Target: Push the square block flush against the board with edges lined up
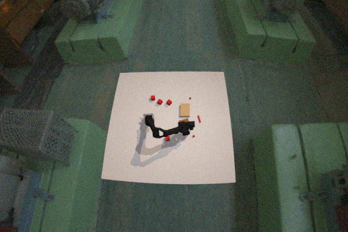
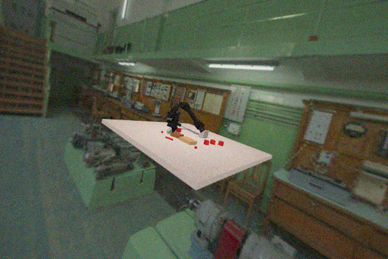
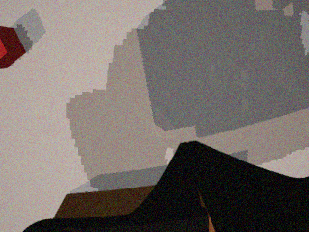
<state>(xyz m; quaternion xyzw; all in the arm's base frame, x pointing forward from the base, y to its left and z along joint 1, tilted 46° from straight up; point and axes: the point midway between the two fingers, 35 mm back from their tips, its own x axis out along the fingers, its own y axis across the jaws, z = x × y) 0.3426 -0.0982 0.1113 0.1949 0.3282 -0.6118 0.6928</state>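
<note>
Right now my gripper tip is 2 cm short of the brown square block and 8 cm to the right of it. From my gripper tip the other things lie so: tan board 3 cm ahead, 24 cm to the left; thin red stick 17 cm ahead, 14 cm to the left.
</note>
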